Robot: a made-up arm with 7 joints.
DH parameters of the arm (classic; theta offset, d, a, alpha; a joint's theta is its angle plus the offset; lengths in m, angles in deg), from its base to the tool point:
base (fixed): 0 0.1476 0 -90
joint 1: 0 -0.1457 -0.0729 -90
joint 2: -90 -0.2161 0.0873 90
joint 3: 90 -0.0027 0.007 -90
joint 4: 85.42 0 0.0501 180
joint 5: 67.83 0 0.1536 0
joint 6: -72.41 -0.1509 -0.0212 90
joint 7: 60.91 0 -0.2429 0
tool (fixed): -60.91 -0.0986 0 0
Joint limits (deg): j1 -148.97..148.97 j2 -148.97..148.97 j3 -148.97..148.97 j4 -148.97..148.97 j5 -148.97..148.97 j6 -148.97..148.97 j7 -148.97..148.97
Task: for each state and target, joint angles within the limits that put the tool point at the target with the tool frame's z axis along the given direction. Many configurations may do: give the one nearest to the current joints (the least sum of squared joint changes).
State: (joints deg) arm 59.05 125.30 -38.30 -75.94 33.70 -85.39 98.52
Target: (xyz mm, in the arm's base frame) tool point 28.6 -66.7 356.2 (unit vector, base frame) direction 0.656 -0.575 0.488
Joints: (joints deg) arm 73.15 122.31 5.45 -96.37 61.32 -118.33 103.44
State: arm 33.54 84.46 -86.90 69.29 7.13 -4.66 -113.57
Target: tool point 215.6 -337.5 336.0 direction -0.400 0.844 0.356
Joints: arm 22.33 89.83 -70.57 81.32 5.04 18.52 -129.58
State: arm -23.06 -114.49 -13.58 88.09 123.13 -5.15 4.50
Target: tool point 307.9 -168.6 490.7 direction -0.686 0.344 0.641
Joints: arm 5.15 -128.04 32.78 76.19 135.21 -12.34 6.68
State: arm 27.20 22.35 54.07 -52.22 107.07 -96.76 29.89
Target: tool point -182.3 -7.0 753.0 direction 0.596 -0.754 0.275
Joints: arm -4.32 67.07 49.93 -53.70 128.18 -112.76 1.43
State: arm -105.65 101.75 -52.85 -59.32 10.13 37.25 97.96
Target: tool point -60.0 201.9 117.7 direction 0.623 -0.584 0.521
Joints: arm -113.56 94.60 -19.41 -52.45 41.27 51.98 132.91
